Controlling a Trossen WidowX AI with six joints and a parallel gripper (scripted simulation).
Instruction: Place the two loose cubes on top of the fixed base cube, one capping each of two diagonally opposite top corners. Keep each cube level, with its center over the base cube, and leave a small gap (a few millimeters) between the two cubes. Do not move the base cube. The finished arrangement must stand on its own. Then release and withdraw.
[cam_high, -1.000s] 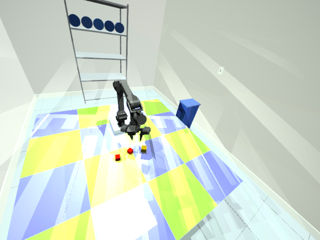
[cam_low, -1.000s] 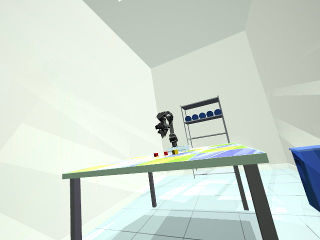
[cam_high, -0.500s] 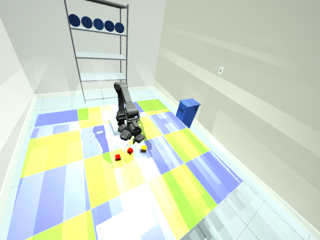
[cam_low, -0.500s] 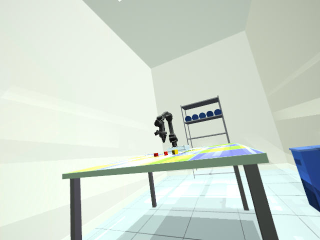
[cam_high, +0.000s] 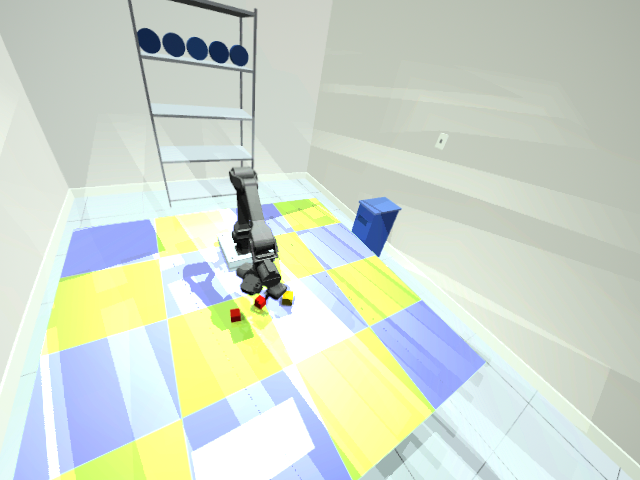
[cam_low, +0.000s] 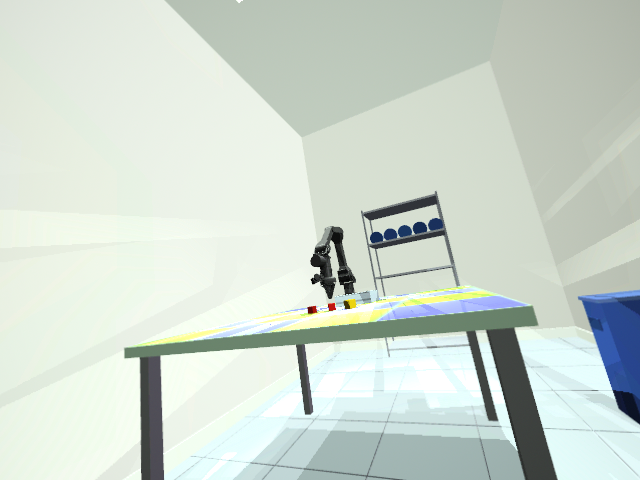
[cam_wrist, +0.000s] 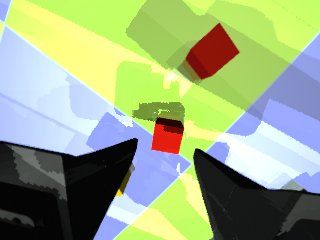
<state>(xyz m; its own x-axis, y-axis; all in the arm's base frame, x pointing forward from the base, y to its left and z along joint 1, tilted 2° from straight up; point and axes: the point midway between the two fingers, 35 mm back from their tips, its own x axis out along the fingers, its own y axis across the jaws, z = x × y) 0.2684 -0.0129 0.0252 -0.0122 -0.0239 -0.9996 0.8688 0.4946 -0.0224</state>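
The yellow base cube lies 10 cm to the left of my gripper tip, 4 cm below it and 2 cm ahead of it.
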